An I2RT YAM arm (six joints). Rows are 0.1 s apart.
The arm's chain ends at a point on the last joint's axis. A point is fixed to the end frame.
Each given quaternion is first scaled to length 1.
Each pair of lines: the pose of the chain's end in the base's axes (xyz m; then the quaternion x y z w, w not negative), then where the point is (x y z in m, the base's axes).
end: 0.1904 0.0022 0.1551 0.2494 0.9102 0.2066 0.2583
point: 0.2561 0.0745 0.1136
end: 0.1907 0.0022 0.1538 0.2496 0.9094 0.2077 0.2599
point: 0.2567 0.0745 0.1126
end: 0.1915 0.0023 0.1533 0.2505 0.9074 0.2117 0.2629
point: 0.2579 0.0748 0.1132
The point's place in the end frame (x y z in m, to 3 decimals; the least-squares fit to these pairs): 0.007 0.059 0.088
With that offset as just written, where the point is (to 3 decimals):
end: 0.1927 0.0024 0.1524 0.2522 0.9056 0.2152 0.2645
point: 0.260 0.075 0.113
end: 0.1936 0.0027 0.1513 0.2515 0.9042 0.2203 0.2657
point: 0.260 0.076 0.113
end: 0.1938 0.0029 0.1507 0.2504 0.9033 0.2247 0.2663
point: 0.261 0.077 0.113
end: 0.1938 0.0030 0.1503 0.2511 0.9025 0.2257 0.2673
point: 0.261 0.077 0.113
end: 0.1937 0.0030 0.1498 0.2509 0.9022 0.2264 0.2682
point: 0.261 0.077 0.113
